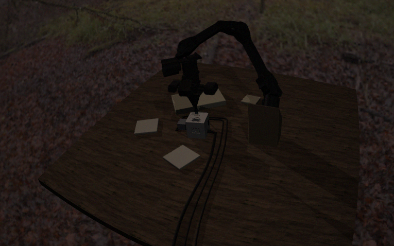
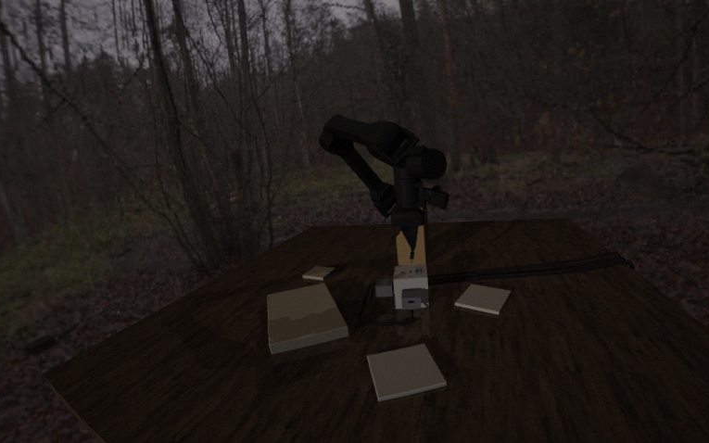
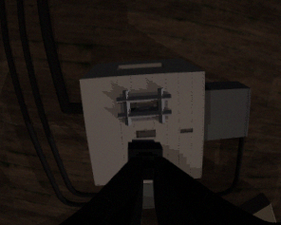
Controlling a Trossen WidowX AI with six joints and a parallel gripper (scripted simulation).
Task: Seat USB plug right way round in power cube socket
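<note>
Now: the dark USB plug 1 cm below my gripper tip. Also, from my gripper tip: thick slab (23 cm to the right, 15 cm ahead, 12 cm below); USB socket (6 cm below, 1 cm to the left); flat pale tile (25 cm ahead, 13 cm below, 5 cm to the left).
</note>
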